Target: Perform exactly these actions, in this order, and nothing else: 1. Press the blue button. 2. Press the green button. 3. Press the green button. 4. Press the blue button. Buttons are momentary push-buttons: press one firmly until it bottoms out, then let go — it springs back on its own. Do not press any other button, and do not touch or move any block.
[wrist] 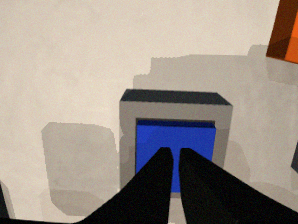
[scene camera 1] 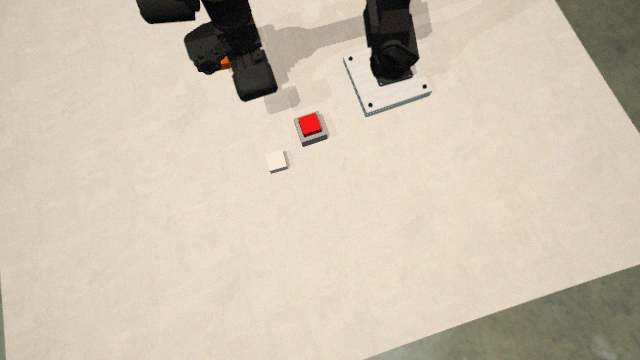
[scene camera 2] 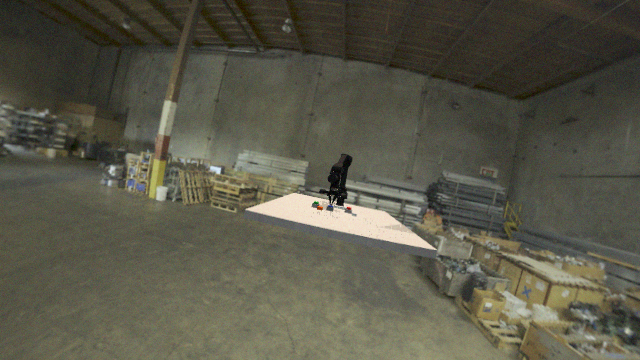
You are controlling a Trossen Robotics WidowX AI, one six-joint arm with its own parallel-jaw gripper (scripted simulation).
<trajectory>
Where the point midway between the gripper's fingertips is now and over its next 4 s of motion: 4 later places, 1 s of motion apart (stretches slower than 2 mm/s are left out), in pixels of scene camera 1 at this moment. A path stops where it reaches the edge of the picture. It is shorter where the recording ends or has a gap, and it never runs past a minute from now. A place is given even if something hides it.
My gripper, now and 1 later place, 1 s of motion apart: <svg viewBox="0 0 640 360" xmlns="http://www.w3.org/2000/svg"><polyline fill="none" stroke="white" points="254,73 243,100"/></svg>
</trajectory>
